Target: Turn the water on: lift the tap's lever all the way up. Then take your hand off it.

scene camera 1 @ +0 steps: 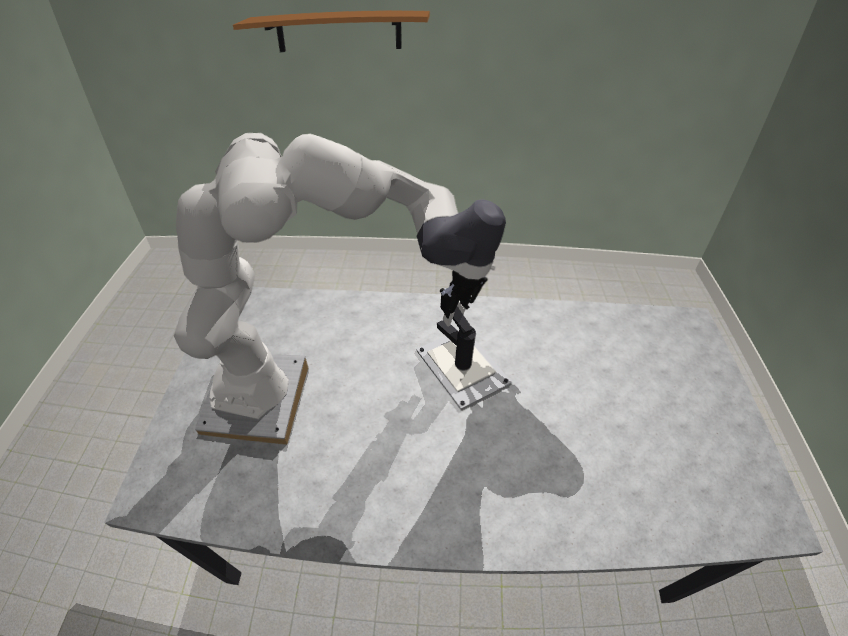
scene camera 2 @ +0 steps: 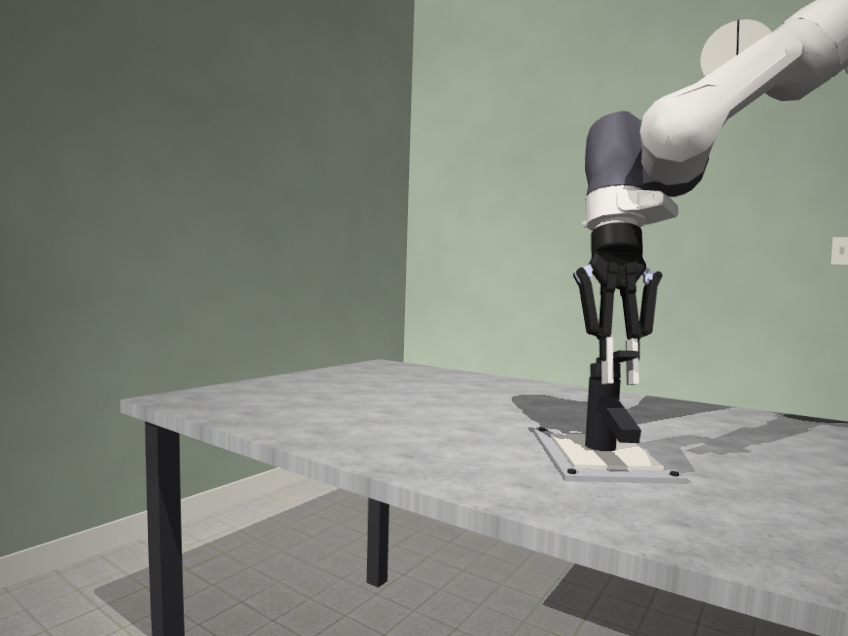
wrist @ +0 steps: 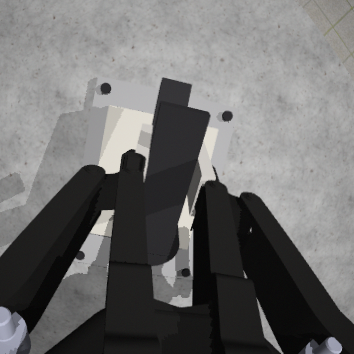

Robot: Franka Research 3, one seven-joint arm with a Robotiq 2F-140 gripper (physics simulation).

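Note:
The tap's upright black body (scene camera 1: 464, 352) (scene camera 2: 600, 417) stands on a cream block (scene camera 2: 638, 455) fixed to a grey base plate (scene camera 2: 623, 477) (wrist: 132, 95). Its flat black lever (scene camera 2: 627, 354) (wrist: 181, 132) reaches out from the top of the body and looks roughly level. The black spout (scene camera 2: 624, 425) (wrist: 175, 91) sticks out lower down, below the lever. My gripper (scene camera 1: 454, 327) (scene camera 2: 620, 362) (wrist: 168, 145) points down and is shut on the lever, one finger on each side. In the wrist view the finger linkages hide parts of the base, and the fingertip pads are mostly hidden.
The tap stands on a grey stone-patterned table (scene camera 1: 650, 444) (scene camera 2: 308, 410). The arm's own base plate (scene camera 1: 239, 431) is at the left of the table in scene camera 1. A wooden wall shelf (scene camera 1: 332, 19) hangs on the far wall, away from the arm.

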